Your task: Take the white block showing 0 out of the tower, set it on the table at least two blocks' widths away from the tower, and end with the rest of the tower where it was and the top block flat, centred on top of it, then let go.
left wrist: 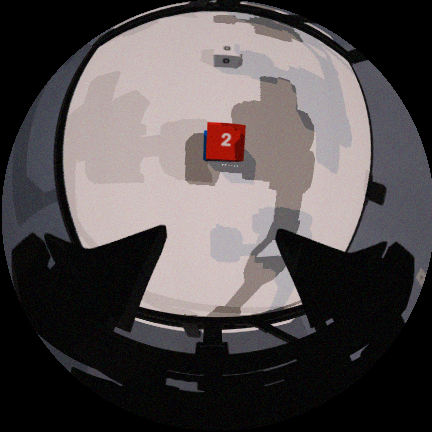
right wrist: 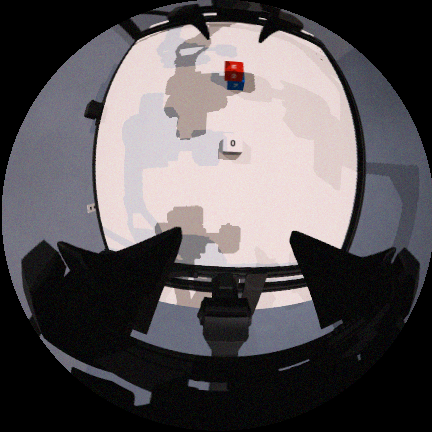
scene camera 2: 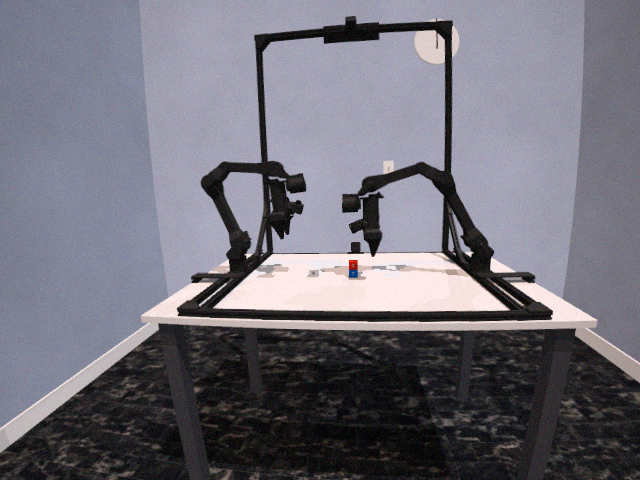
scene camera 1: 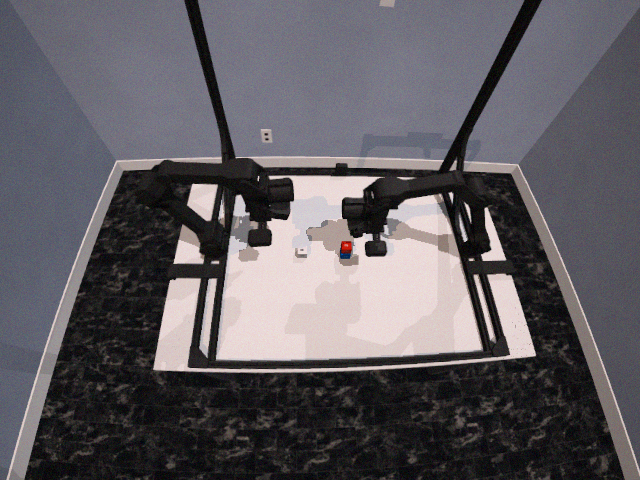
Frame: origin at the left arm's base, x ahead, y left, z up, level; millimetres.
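Seen in the pictures: left gripper, between the fingertips: (left wrist: 222,232) (right wrist: 233,38) (scene camera 2: 372,253) (scene camera 1: 369,241); right gripper, between the fingertips: (right wrist: 237,234) (scene camera 2: 285,236) (scene camera 1: 267,231); left arm's base, origin of its link: (left wrist: 212,325) (scene camera 2: 480,270) (scene camera 1: 470,250); right arm's base, origin of its link: (right wrist: 224,282) (scene camera 2: 238,271) (scene camera 1: 215,251).
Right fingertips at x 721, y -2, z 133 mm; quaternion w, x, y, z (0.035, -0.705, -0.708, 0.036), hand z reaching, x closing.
Note:
Pixels of each thing's top centre, then the offset from my right fingertips to it. "pt": a spot on its surface instead.
- blue block, centre of its top: (left wrist: 218,144) (right wrist: 235,75) (scene camera 1: 345,250) (scene camera 2: 353,268) dx -253, dy +4, dz -124 mm
- black frame, a spot on its surface: (scene camera 2: 361,314) pt dx -276, dy +381, dz -134 mm
The white block showing 0 (scene camera 1: 301,252) (scene camera 2: 313,273) (left wrist: 226,60) (right wrist: 232,145) lies flat on the table, more than two block widths left of the tower in both scene views. The red block showing 2 (scene camera 1: 346,245) (scene camera 2: 353,265) (left wrist: 225,141) (right wrist: 234,70) sits flat and about centred on the blue block (scene camera 1: 345,255) (scene camera 2: 353,274) (left wrist: 205,146) (right wrist: 235,84), which stands on the table. My left gripper (scene camera 2: 373,253) (left wrist: 222,232) is open and empty, above and right of the tower in scene camera 2. My right gripper (scene camera 2: 281,235) (right wrist: 237,234) is open and empty, raised left of the white block.
A black frame (scene camera 1: 330,363) (scene camera 2: 361,314) borders the white table (scene camera 1: 392,310) (scene camera 2: 356,324), with uprights beside the arm bases. Shadows of both arms fall across the table around the blocks.

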